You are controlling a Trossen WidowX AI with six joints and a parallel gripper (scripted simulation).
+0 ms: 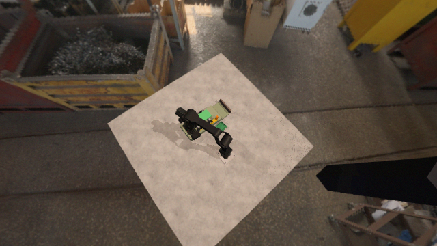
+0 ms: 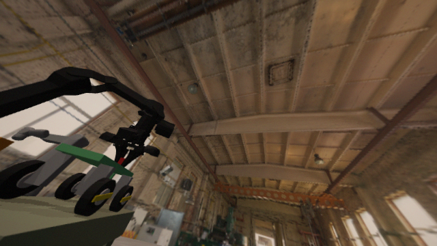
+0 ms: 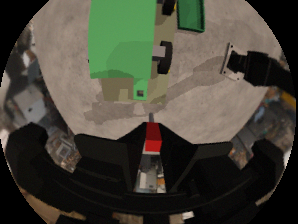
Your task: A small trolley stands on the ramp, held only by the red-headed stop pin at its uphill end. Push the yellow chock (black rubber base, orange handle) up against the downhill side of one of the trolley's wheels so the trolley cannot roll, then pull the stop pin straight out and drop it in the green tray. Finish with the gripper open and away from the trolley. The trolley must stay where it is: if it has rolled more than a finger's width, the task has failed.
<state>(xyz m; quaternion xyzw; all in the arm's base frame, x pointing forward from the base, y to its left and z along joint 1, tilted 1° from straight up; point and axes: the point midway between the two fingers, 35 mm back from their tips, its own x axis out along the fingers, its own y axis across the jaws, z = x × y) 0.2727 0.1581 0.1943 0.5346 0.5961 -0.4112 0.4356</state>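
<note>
My gripper tip is now 24 cm to the left of the green tray, 19 cm above it and 6 cm past it. Round my gripper tip: ramp: 14 cm to the right, 13 cm below, 5 cm ahead; then trolley: 13 cm to the right, 6 cm below, 5 cm ahead; then red-headed stop pin: right at my gripper tip.
</note>
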